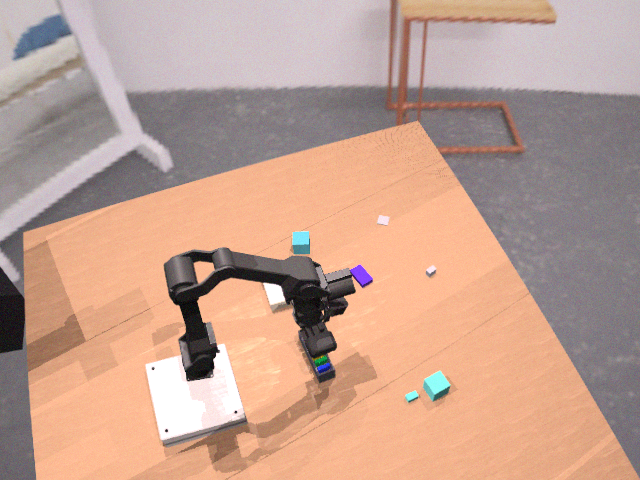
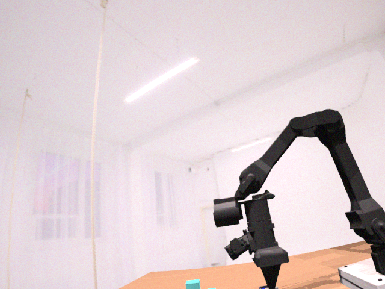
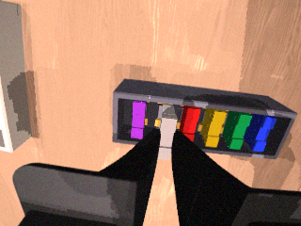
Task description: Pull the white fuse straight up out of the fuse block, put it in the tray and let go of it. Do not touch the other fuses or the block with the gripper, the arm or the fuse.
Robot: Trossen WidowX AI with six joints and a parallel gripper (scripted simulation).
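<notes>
The red fuse is 3 cm below my gripper tip and 2 cm to the right of it. Round my gripper tip: purple fuse: 3 cm below, 2 cm to the left; then white fuse: 1 cm below; then yellow fuse: 4 cm to the right, 3 cm below, 1 cm ahead.
</notes>
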